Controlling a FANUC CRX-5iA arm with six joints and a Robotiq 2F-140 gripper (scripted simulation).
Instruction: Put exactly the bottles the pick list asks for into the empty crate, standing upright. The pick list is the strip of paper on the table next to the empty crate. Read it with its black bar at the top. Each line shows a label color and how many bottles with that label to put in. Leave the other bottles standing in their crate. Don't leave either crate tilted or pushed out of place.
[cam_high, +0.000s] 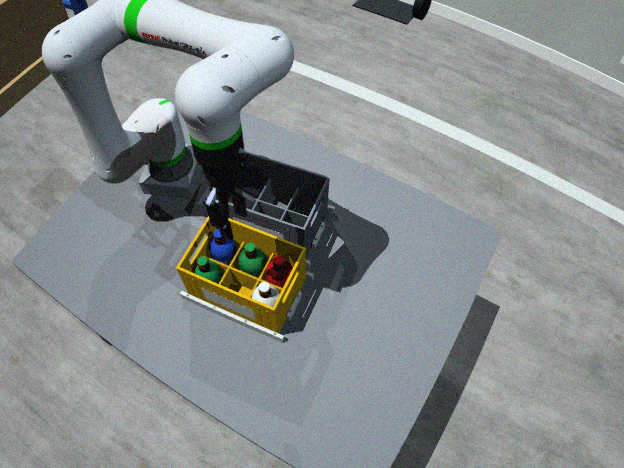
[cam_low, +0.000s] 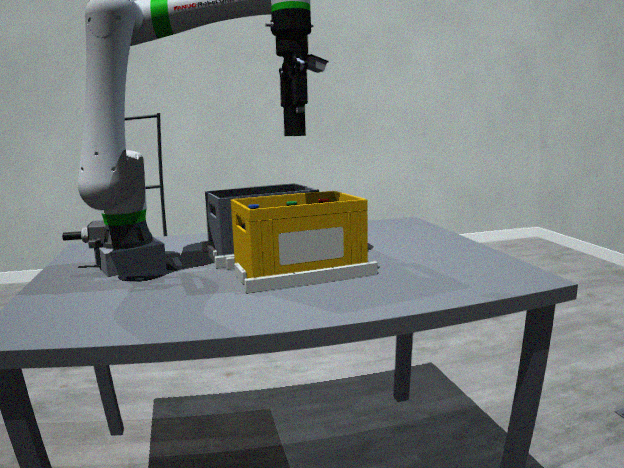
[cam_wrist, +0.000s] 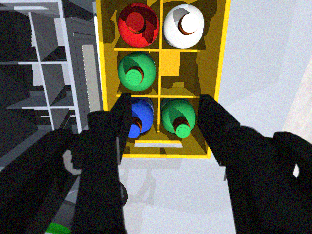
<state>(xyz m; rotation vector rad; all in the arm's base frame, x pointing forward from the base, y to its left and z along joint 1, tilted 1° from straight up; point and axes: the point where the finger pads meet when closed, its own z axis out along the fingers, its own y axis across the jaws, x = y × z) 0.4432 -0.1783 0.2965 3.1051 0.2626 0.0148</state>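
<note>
Right now my hand is 10 cm past the blue bottle, 3 cm to the right of it and 27 cm above it. From my hand the other things lie so: red bottle 7 cm ahead, 5 cm to the left, 27 cm below; then green bottle 1 cm behind, 4 cm to the left, 27 cm below; then yellow crate 27 cm below.
</note>
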